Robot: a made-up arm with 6 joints. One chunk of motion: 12 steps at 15 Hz.
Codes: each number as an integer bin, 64 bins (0 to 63) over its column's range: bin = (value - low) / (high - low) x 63, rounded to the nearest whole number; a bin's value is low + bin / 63 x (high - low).
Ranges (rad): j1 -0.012..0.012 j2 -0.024..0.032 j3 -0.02..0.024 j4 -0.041..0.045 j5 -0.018..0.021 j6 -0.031..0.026
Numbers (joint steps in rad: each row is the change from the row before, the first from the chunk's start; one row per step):
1: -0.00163 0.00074 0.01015 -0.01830 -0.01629 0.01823
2: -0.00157 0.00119 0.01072 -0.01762 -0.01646 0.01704
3: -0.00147 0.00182 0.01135 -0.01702 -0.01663 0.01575
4: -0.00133 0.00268 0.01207 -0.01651 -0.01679 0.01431
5: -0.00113 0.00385 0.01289 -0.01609 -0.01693 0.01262
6: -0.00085 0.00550 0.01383 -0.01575 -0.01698 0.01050
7: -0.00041 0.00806 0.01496 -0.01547 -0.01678 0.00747
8: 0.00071 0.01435 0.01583 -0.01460 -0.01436 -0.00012
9: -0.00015 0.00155 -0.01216 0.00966 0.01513 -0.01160
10: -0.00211 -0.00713 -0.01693 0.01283 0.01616 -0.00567
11: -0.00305 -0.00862 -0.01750 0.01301 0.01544 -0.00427
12: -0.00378 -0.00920 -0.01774 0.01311 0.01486 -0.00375
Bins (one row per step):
1: 27 28 43 17 3 54
2: 27 28 44 17 2 53
3: 28 29 45 18 2 52
4: 28 30 46 18 2 50
5: 29 31 47 18 2 48
6: 29 33 48 18 2 46
7: 30 36 50 19 2 43
8: 33 43 51 19 6 34
9: 31 29 11 37 54 21
10: 26 19 4 39 55 28
11: 23 17 4 40 54 30
12: 22 17 3 40 53 30

